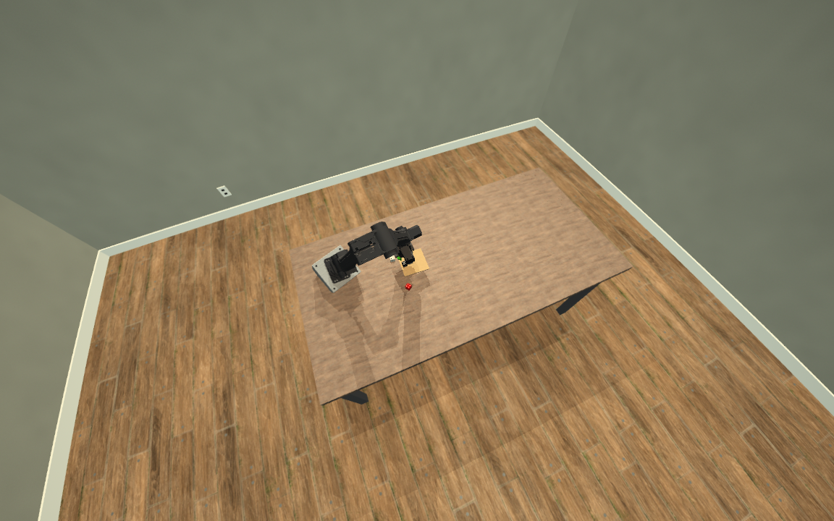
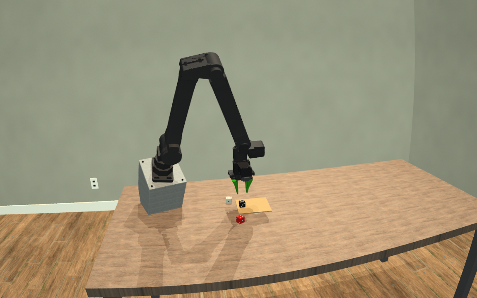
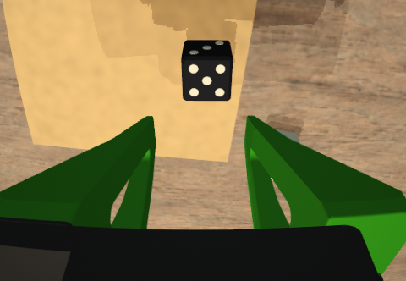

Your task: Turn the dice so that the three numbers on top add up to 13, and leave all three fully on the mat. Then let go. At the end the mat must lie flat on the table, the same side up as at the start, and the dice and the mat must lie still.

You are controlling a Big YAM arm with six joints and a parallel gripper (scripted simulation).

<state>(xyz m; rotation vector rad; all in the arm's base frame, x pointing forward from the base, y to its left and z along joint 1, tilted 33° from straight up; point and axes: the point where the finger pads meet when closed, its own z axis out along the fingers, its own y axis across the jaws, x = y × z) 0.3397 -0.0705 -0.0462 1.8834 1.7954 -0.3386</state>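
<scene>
My hand is 6 cm above the black die. Round my hand: tan mat 7 cm below, 4 cm ahead, 1 cm to the right; white die 6 cm to the left, 6 cm below, 4 cm behind; red die 13 cm to the right, 6 cm below, 5 cm behind.
</scene>
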